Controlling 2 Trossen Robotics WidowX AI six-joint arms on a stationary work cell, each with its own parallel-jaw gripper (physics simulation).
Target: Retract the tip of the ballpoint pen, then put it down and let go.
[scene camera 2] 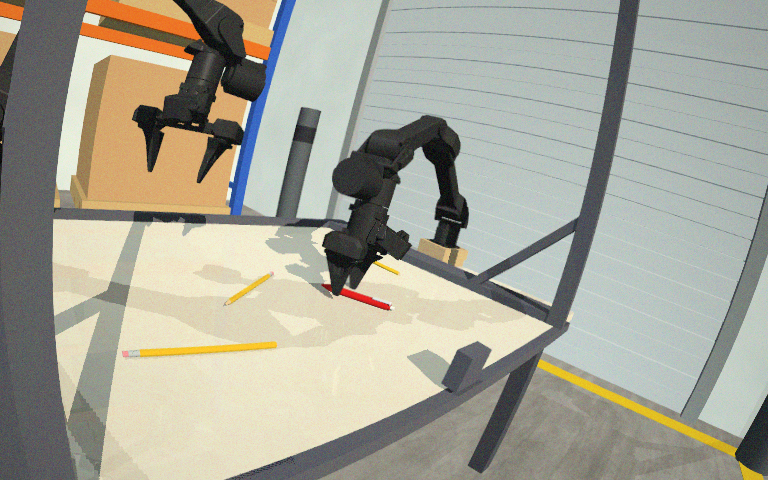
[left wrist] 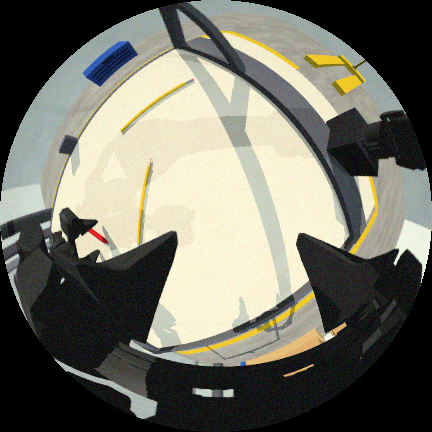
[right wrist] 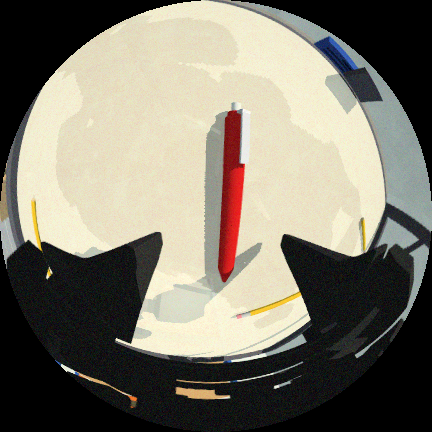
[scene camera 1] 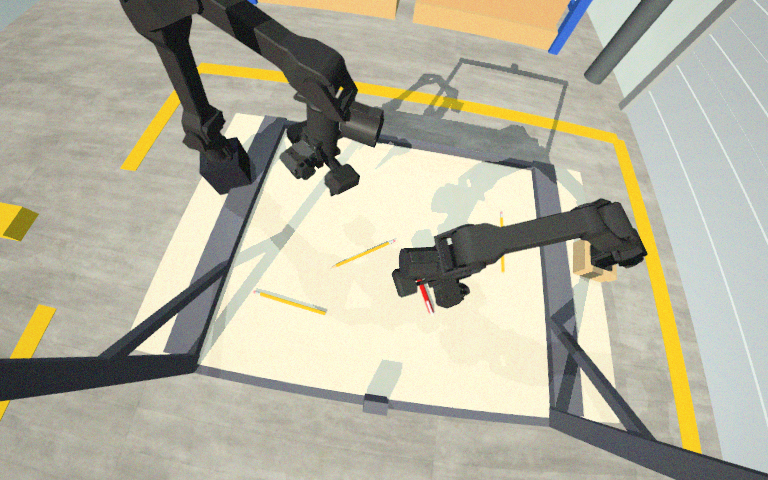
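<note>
The red ballpoint pen lies on the table, with a white clip and a white button at the end away from the right arm's fingers. Its pointed red end lies toward the gripper; no metal tip can be made out. My right gripper is open, low over the pen, with one finger on each side of the pointed half in the right wrist view. Its fingers hide part of the pen in scene camera 2. My left gripper is open and empty, high above the back left of the table.
A yellow pencil lies left of the pen. Another pencil lies nearer the front left. A third pencil lies behind the right arm. A dark block stands on the table's front edge.
</note>
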